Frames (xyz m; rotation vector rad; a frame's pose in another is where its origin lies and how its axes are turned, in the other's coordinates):
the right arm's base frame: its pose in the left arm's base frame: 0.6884 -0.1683 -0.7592 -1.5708 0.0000 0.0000
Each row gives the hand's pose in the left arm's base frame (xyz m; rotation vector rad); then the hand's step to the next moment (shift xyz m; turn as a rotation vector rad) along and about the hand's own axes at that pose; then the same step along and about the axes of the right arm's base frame.
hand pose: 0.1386 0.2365 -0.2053 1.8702 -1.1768 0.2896
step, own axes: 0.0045 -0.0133 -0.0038 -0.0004 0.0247 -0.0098
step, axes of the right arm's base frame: 0.0141 0.0025 0.0023 -0.0180 -0.0192 0.0038
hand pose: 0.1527 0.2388 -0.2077 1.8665 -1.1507 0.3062
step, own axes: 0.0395 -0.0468 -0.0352 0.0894 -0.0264 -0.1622
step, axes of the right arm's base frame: 0.0673 -0.0176 0.0123 0.1067 -0.1314 0.0797
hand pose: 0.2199 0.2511 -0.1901 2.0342 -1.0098 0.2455
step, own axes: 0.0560 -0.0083 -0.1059 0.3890 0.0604 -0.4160
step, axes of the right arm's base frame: 0.0615 -0.0899 0.0505 0.2847 -0.4918 0.0710
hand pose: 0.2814 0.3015 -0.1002 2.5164 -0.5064 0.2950
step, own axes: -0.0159 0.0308 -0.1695 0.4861 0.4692 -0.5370
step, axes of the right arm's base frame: -0.0444 -0.1494 0.0751 0.1913 -0.8155 -0.2078
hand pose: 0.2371 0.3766 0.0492 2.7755 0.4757 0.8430
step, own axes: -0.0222 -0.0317 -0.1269 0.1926 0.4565 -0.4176
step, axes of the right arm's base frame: -0.0973 -0.0836 0.0338 0.0256 -0.5666 -0.3134
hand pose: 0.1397 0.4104 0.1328 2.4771 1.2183 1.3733
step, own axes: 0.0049 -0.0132 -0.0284 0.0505 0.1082 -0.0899
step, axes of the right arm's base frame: -0.0276 -0.0152 0.0036 0.0142 -0.1322 -0.0683
